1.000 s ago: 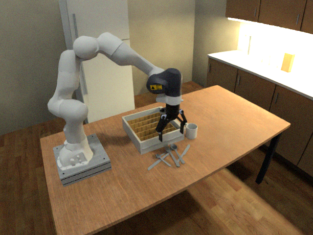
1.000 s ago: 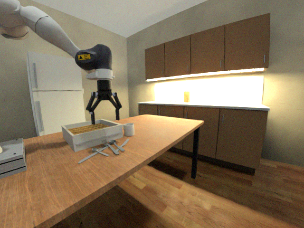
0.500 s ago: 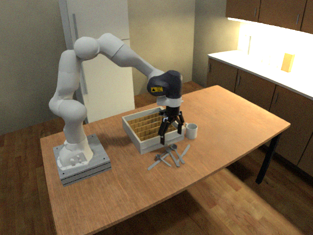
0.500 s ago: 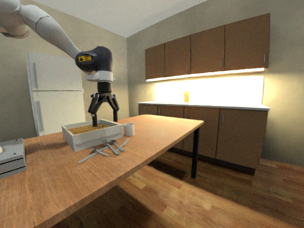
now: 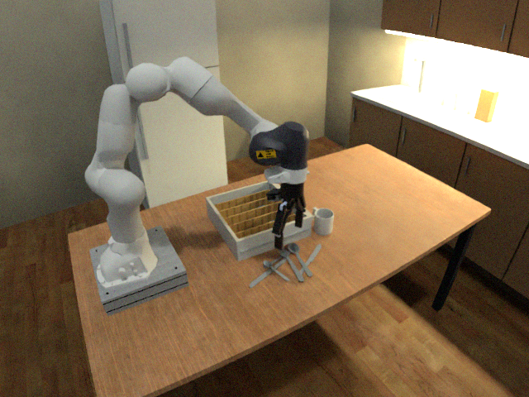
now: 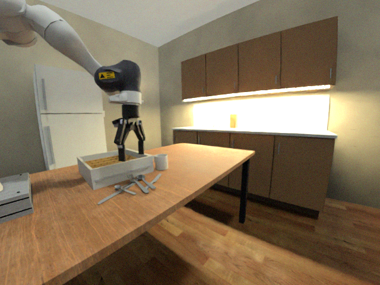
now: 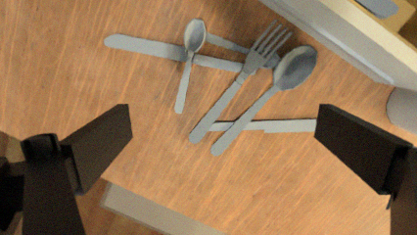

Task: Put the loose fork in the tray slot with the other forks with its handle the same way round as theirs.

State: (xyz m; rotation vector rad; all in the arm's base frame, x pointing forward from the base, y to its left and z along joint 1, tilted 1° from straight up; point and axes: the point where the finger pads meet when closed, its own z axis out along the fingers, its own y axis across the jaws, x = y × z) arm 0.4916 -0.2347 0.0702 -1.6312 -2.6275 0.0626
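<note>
My hand is 60 mm past the spoon, 20 mm to the right of it and 140 mm above it. From my hand the other things lie so: white mug 250 mm ahead, 110 mm to the left, 120 mm below; then cutlery tray 40 mm ahead, 290 mm to the left, 110 mm below.
</note>
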